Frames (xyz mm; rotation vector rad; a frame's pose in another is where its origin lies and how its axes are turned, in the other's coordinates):
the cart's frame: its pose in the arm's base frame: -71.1 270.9 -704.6 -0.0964 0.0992 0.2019
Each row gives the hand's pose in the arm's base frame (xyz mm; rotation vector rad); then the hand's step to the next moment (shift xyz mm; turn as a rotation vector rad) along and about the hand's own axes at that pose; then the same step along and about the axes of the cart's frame.
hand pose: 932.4 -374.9 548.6 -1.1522 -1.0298 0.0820
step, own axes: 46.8 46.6 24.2 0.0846 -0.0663 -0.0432
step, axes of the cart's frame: 41.8 56.5 3.0 0.0342 -0.0341 0.1053
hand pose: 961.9 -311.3 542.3 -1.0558 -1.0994 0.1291
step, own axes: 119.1 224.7 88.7 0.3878 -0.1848 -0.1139
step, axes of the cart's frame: 133.2 228.3 -51.5 0.1706 -0.0311 0.4092
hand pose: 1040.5 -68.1 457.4 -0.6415 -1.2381 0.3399
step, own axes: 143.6 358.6 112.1 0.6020 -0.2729 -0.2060
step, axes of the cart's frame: 60.4 394.2 -52.3 0.2953 -0.0500 0.6242
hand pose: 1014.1 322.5 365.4 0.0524 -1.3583 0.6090
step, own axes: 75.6 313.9 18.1 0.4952 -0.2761 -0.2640
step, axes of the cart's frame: -85.0 312.0 -5.1 0.3466 -0.0702 0.5159
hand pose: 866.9 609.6 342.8 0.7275 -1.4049 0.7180
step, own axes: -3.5 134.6 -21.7 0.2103 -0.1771 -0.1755
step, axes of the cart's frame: -73.6 114.8 0.8 0.2341 -0.0323 0.2248
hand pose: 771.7 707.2 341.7 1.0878 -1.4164 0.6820
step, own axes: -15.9 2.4 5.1 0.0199 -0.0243 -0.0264
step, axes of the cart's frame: -4.0 2.6 -16.2 0.0339 0.0002 0.0231
